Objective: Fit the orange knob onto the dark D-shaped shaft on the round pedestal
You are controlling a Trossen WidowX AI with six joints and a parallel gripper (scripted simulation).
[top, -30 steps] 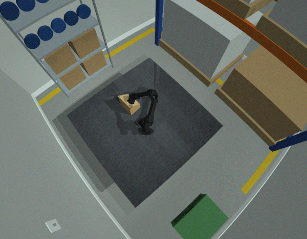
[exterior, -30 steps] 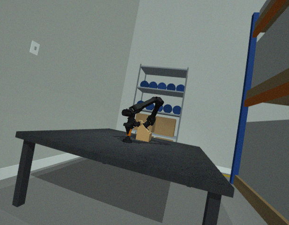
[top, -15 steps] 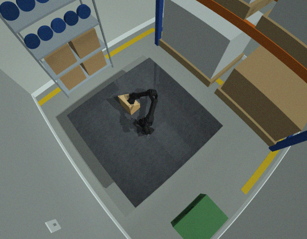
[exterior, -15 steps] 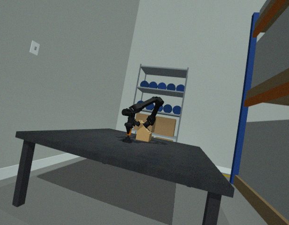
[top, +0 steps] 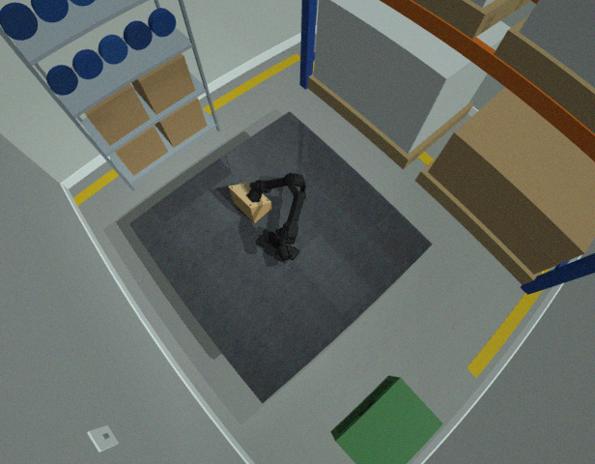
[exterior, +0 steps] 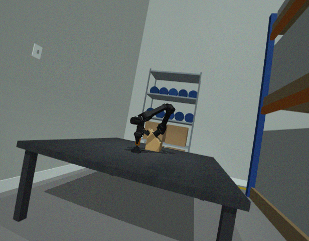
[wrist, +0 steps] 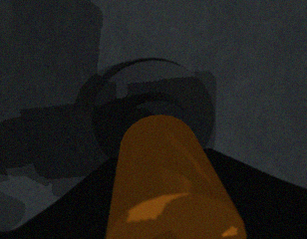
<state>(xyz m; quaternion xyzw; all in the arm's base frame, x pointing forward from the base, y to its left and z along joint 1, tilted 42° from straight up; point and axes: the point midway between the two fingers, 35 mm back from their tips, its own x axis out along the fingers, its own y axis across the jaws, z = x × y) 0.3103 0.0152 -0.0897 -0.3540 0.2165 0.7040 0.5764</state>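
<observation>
Right now my gripper tip is 2 cm below the orange knob. From my gripper tip the other things lie so: dark round pedestal: 4 cm below.
</observation>
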